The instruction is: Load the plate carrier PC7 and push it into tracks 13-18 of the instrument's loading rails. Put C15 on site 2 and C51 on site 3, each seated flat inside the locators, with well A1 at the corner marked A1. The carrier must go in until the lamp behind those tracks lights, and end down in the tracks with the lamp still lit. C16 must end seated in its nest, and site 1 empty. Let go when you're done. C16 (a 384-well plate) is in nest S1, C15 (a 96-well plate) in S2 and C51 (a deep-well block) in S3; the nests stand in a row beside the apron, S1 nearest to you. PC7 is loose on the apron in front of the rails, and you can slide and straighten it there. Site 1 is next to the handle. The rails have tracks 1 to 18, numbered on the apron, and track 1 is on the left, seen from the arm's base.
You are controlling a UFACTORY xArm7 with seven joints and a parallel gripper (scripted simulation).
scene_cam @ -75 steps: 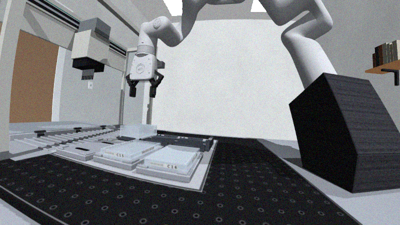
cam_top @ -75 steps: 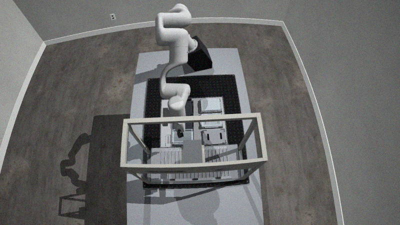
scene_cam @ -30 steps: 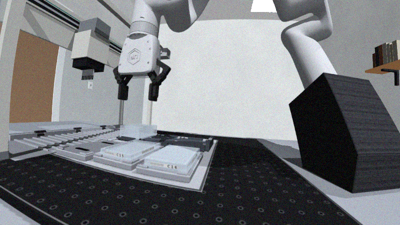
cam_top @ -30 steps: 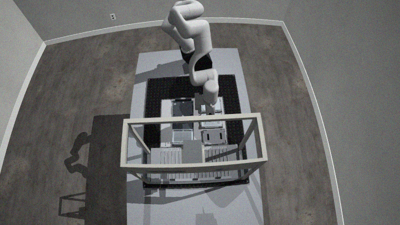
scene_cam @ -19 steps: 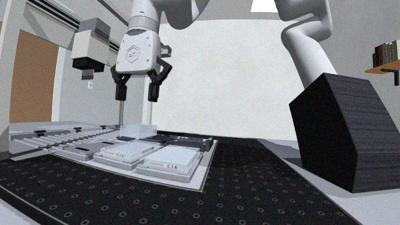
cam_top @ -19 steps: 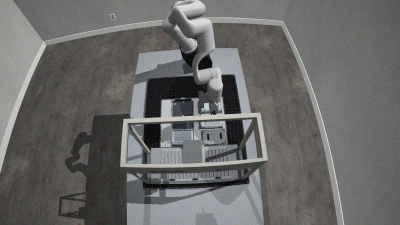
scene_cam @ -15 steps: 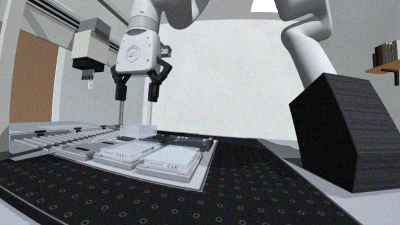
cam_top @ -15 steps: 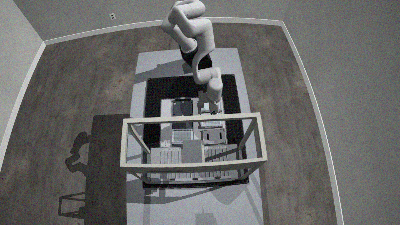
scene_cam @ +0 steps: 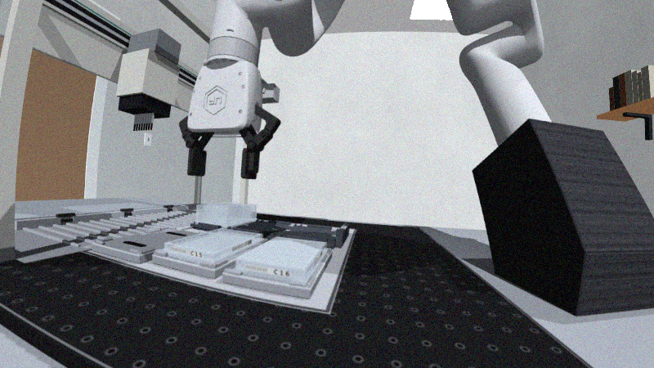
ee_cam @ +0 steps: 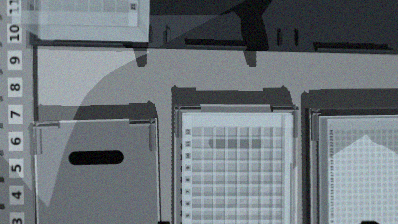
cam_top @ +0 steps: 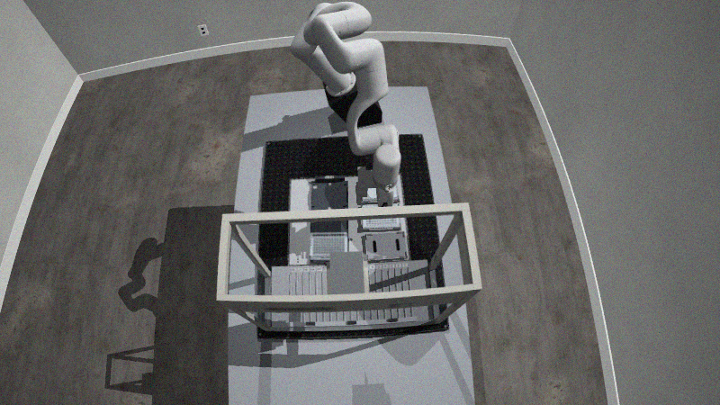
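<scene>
Now: the nest S2 120 mm below my hand. Round my hand: deep-well block C51 (100 mm ahead, 190 mm to the right, 90 mm below); then nest S3 (110 mm ahead, 10 mm to the left, 120 mm below); then dark carrier PC7 (10 mm behind, 180 mm to the right, 110 mm below).
</scene>
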